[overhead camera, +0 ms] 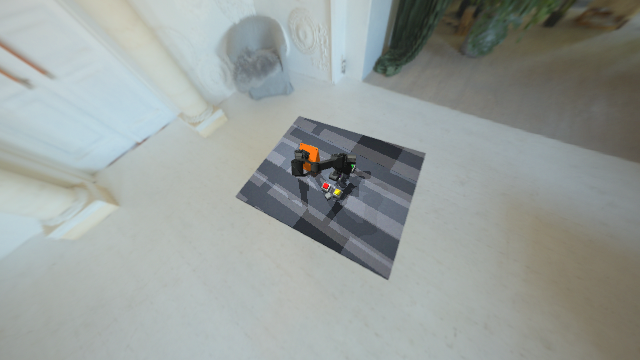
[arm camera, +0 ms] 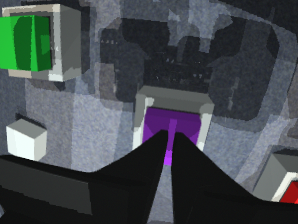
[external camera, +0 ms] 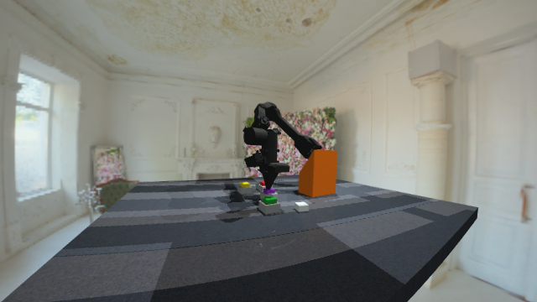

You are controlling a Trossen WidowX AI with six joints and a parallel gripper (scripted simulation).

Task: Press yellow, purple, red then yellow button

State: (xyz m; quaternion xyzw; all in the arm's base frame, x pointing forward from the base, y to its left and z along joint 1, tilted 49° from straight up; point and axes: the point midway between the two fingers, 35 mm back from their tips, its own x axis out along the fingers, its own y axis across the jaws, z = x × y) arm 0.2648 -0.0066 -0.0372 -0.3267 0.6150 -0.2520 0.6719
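The purple button lies 1 cm below my gripper tip. The rest, counted from my gripper tip: yellow button (12 cm to the right, 6 cm ahead, 1 cm below); then red button (12 cm to the right, 4 cm behind, 1 cm below); then green button (10 cm to the left, 4 cm ahead, 1 cm below).
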